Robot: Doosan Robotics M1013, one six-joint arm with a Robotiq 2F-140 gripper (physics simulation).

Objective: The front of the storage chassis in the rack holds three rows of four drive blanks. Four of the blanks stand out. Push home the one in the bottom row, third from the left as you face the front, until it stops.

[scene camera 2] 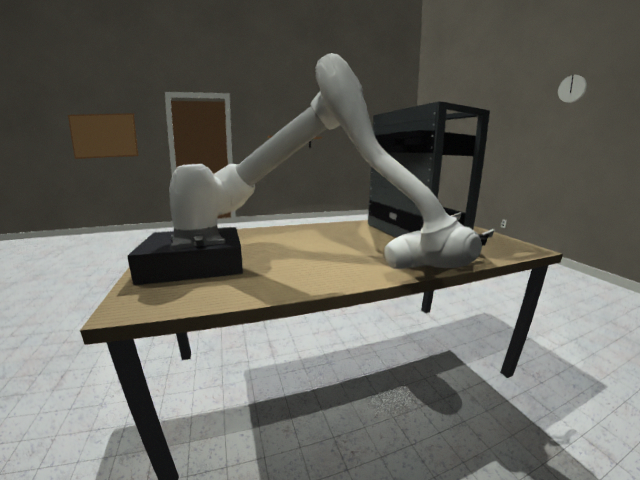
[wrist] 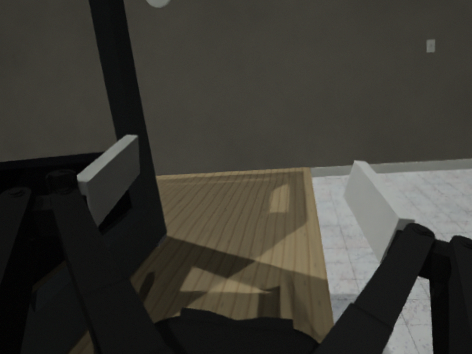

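Pixels of known places: gripper, between the fingertips: (scene camera 2: 475,223) (wrist: 244,166); arm's base, origin of its link: (scene camera 2: 197,240).
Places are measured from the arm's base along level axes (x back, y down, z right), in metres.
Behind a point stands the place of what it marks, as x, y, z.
Note:
The dark rack (scene camera 2: 440,126) @(-0.894, -0.431, 0.284) (wrist: 120,75) @(-1.128, -0.162, 0.318) stands at the far right of the table; its front faces the arm's base. Black units show in its front at a slant in the scene view, a lower one with a small light label (scene camera 2: 392,215) @(-0.915, -0.017, 0.027). The drive blanks cannot be made out in either view, and I cannot tell which stand out. My gripper (scene camera 2: 472,225) @(-0.926, -0.075, 0.472) (wrist: 244,166) @(-0.926, -0.075, 0.472) is open and empty. It is low over the table beside the rack's open side, pointing past it towards the wall. In the wrist view its left finger overlaps the rack's post.
The wooden table (scene camera 2: 310,258) @(-0.405, 0.093, 0.125) (wrist: 225,200) @(-1.306, 0.093, 0.412) runs under the arm and rack; its right edge lies between the fingers in the wrist view. The arm's black base block (scene camera 2: 186,260) @(0.048, 0.025, 0.127) stands at the table's left. The arm's wrist (scene camera 2: 439,248) @(-0.525, -0.082, 0.617) is low near the table's near edge.

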